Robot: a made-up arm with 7 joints. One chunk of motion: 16 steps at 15 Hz.
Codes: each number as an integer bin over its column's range. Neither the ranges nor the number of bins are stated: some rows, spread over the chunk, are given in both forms.
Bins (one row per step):
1: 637 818 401 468 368 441
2: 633 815 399 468 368 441
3: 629 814 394 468 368 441
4: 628 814 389 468 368 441
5: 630 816 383 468 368 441
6: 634 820 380 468 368 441
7: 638 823 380 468 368 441
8: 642 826 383 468 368 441
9: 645 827 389 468 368 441
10: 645 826 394 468 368 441
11: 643 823 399 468 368 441
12: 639 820 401 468 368 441
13: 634 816 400 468 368 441
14: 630 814 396 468 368 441
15: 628 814 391 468 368 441
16: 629 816 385 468 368 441
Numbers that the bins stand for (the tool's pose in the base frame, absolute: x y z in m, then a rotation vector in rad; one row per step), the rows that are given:
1: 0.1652 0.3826 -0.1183 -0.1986 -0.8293 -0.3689
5: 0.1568 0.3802 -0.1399 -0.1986 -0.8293 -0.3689
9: 0.1748 0.3934 -0.1327 -0.1986 -0.8293 -0.3689
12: 0.1676 0.3850 -0.1183 -0.1986 -0.8293 -0.3689
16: 0.1556 0.3802 -0.1375 -0.1986 -0.8293 -0.3689
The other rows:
2: 0.1604 0.3790 -0.1207 -0.1986 -0.8293 -0.3689
3: 0.1556 0.3778 -0.1267 -0.1986 -0.8293 -0.3689
4: 0.1544 0.3778 -0.1327 -0.1986 -0.8293 -0.3689
6: 0.1616 0.3850 -0.1435 -0.1986 -0.8293 -0.3689
7: 0.1664 0.3886 -0.1435 -0.1986 -0.8293 -0.3689
8: 0.1712 0.3922 -0.1399 -0.1986 -0.8293 -0.3689
10: 0.1748 0.3922 -0.1267 -0.1986 -0.8293 -0.3689
11: 0.1724 0.3886 -0.1207 -0.1986 -0.8293 -0.3689
13: 0.1616 0.3802 -0.1195 -0.1986 -0.8293 -0.3689
14: 0.1568 0.3778 -0.1243 -0.1986 -0.8293 -0.3689
15: 0.1544 0.3778 -0.1303 -0.1986 -0.8293 -0.3689

